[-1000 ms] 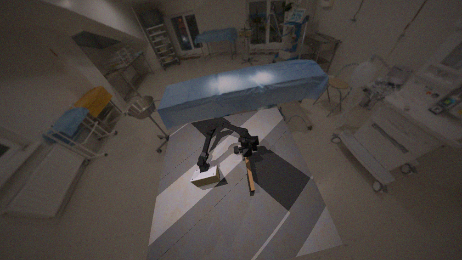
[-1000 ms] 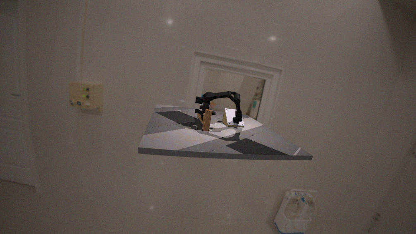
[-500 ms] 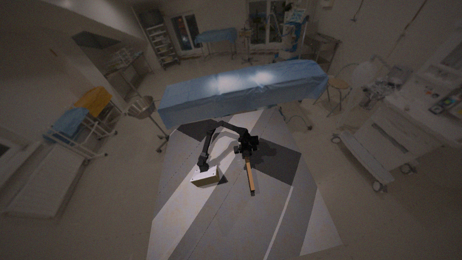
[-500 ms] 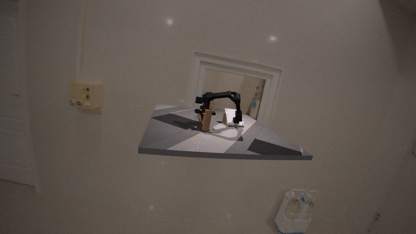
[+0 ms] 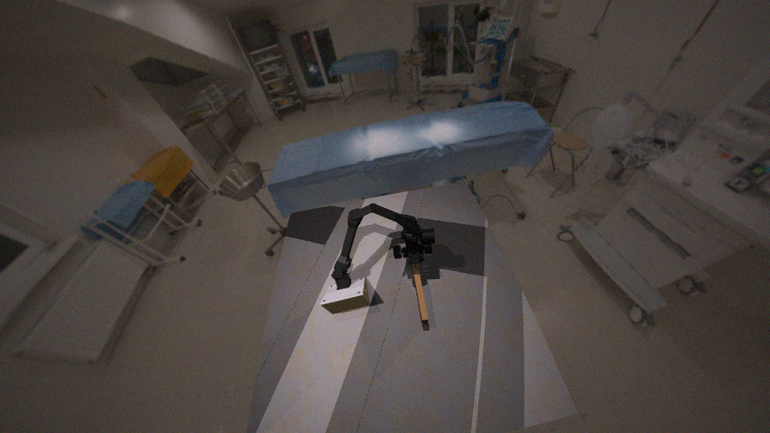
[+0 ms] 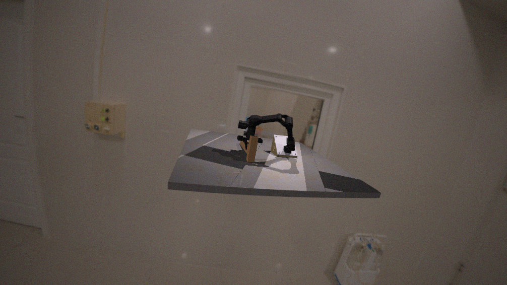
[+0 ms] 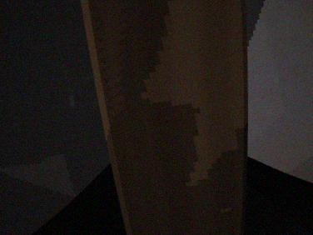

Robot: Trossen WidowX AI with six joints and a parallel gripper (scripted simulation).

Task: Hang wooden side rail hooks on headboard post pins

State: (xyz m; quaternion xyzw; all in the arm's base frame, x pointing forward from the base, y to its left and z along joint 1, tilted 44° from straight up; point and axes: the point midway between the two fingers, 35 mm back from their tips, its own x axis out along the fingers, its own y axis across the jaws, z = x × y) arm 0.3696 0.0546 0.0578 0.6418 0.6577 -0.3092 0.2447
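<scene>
Now: the headboard post 1 cm ahead of my gripper tip, 12 cm to the left of it and 4 cm above it.
</scene>
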